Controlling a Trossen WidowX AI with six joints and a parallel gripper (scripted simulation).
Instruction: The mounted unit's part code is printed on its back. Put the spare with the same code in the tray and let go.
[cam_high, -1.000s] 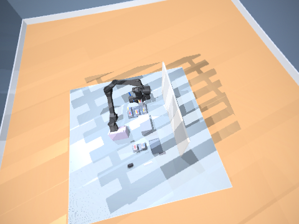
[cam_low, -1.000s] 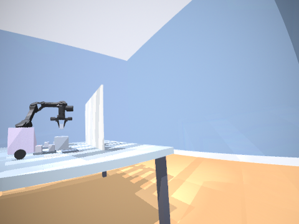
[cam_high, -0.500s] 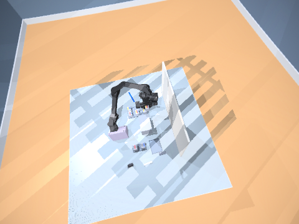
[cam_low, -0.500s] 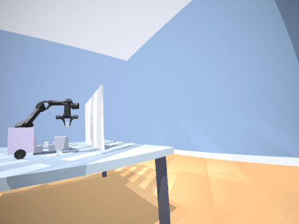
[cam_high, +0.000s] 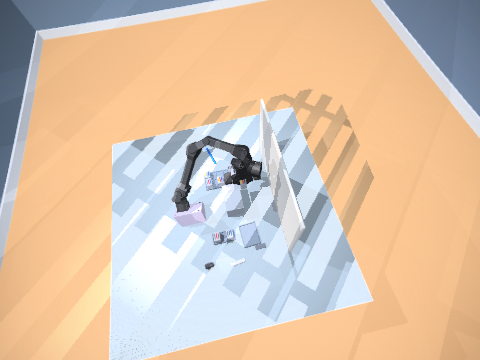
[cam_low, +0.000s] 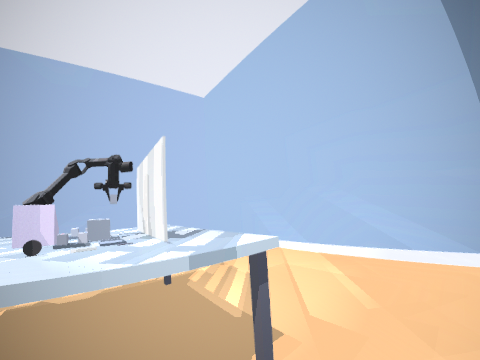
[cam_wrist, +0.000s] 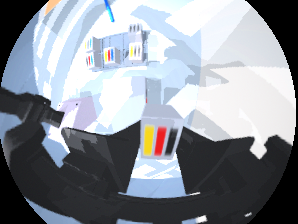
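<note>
My gripper tip is 230 mm to the left of the grey tray and 190 mm above it. The rest, counted from my gripper tip: spare: 20 mm above; then blue marker pen: 180 mm behind, 330 mm to the left, 180 mm below; then white upright panel: 180 mm ahead, 10 mm to the right, 40 mm above.
</note>
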